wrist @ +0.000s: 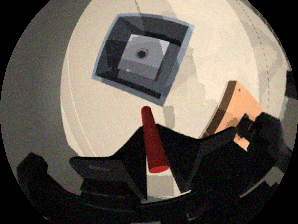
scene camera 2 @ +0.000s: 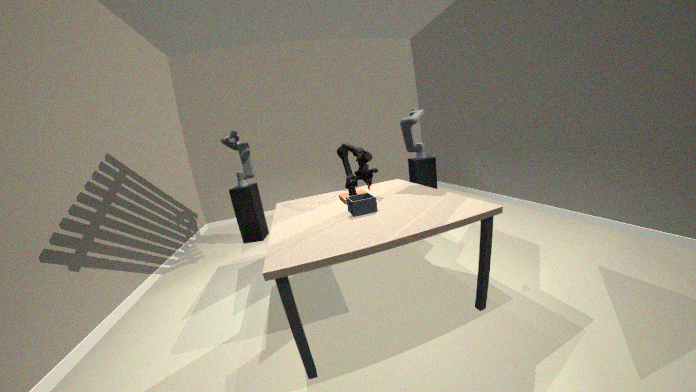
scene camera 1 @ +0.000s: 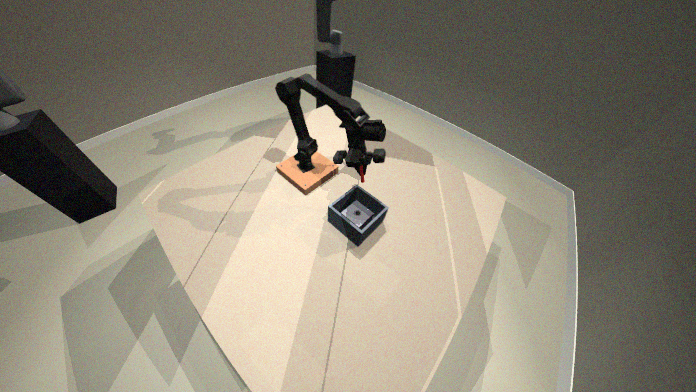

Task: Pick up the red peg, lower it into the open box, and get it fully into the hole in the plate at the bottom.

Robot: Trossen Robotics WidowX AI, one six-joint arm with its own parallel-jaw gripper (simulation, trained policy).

Note:
In view: the gripper (scene camera 1: 362,174), a dark box (scene camera 1: 341,223) and a red peg (wrist: 155,154).
The dark box shows as well in the wrist view (wrist: 178,33). The gripper is seen too in the wrist view (wrist: 149,128).

